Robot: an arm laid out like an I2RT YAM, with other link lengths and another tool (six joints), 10 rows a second.
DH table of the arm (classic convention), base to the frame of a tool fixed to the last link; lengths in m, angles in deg. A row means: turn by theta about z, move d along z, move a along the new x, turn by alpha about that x. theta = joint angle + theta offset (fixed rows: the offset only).
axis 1: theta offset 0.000, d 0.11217, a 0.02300, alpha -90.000
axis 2: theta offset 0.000, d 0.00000, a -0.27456, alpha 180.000
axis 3: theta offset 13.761, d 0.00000, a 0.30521, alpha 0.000
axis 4: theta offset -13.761, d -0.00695, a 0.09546, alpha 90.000
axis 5: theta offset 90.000, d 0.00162, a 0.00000, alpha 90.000
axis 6: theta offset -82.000, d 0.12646, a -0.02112, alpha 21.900
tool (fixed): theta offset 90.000, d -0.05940, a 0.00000, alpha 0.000
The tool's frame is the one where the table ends.
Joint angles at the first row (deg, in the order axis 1, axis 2, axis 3, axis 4, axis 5, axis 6):
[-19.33, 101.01, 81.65, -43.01, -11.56, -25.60]
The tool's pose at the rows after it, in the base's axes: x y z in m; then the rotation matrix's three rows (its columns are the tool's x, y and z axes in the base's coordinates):
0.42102 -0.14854 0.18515; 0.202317 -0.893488 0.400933; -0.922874 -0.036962 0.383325; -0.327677 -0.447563 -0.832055
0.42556 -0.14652 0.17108; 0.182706 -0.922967 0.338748; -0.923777 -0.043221 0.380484; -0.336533 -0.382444 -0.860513
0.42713 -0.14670 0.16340; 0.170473 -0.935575 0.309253; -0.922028 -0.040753 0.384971; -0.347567 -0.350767 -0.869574
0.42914 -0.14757 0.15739; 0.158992 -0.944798 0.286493; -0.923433 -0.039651 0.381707; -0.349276 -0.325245 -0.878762
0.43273 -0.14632 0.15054; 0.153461 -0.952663 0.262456; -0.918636 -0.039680 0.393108; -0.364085 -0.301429 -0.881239
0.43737 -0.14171 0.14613; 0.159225 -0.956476 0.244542; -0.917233 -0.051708 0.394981; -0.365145 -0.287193 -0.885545
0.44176 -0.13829 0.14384; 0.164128 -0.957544 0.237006; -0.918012 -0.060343 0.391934; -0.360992 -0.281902 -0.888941
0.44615 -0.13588 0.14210; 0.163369 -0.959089 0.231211; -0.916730 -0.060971 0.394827; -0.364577 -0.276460 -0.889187
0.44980 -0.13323 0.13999; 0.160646 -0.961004 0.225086; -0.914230 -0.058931 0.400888; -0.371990 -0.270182 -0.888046
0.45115 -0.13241 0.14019; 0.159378 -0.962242 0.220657; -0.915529 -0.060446 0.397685; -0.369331 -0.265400 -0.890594
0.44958 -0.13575 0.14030; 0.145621 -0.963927 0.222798; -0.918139 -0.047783 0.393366; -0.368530 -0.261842 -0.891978
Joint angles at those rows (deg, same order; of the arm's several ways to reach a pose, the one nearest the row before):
[-18.19, 102.79, 82.51, -44.49, -8.66, -26.52]
[-17.49, 106.10, 84.50, -47.00, -7.07, -26.73]
[-17.40, 107.79, 85.47, -48.23, -6.75, -26.72]
[-17.32, 109.29, 86.41, -49.10, -6.09, -26.72]
[-17.07, 111.09, 87.67, -50.16, -6.28, -26.64]
[-16.30, 112.35, 88.58, -50.61, -5.95, -26.65]
[-15.68, 113.23, 89.33, -50.67, -5.53, -26.56]
[-15.25, 114.26, 90.46, -51.09, -5.51, -26.22]
[-14.86, 115.23, 91.46, -51.56, -5.67, -25.75]
[-14.68, 115.59, 91.99, -51.94, -5.37, -25.67]
[-15.10, 115.59, 92.02, -52.12, -5.15, -25.36]

